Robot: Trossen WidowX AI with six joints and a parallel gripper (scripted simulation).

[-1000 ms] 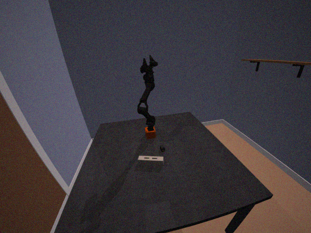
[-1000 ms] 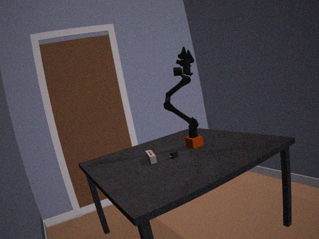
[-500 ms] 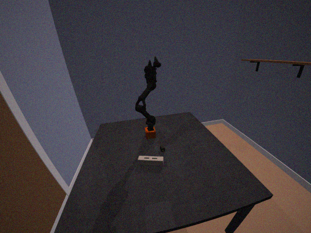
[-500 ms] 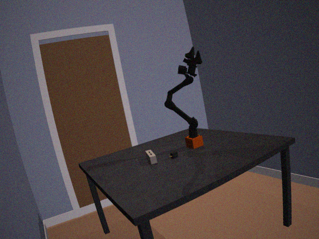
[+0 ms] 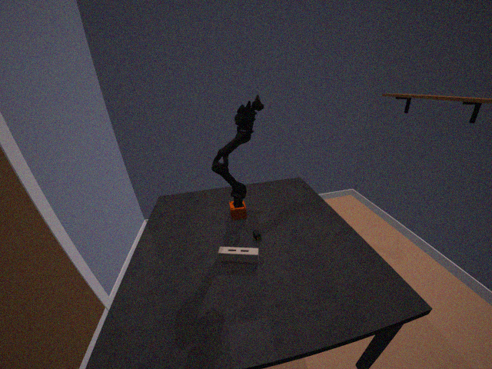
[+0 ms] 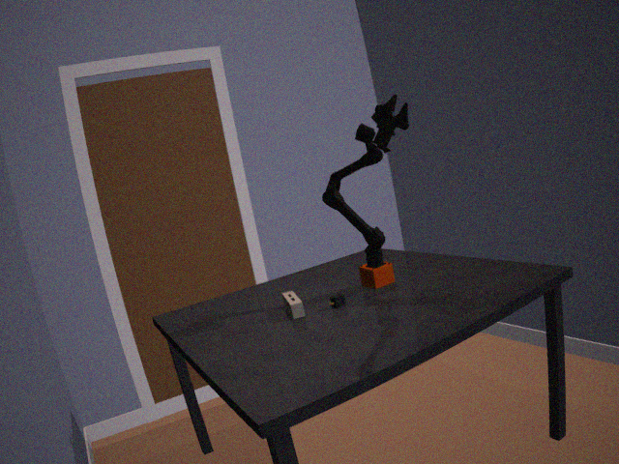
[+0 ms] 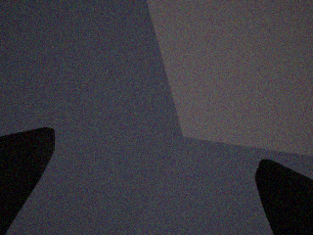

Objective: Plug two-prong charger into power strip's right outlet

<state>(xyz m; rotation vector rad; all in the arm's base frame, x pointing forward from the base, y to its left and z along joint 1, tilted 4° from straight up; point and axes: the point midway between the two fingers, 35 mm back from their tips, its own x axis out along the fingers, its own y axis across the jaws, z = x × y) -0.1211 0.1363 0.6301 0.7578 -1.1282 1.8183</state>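
Right now my gripper tip is 710 mm above the two-prong charger, 400 mm short of it and 160 mm to the left of it.
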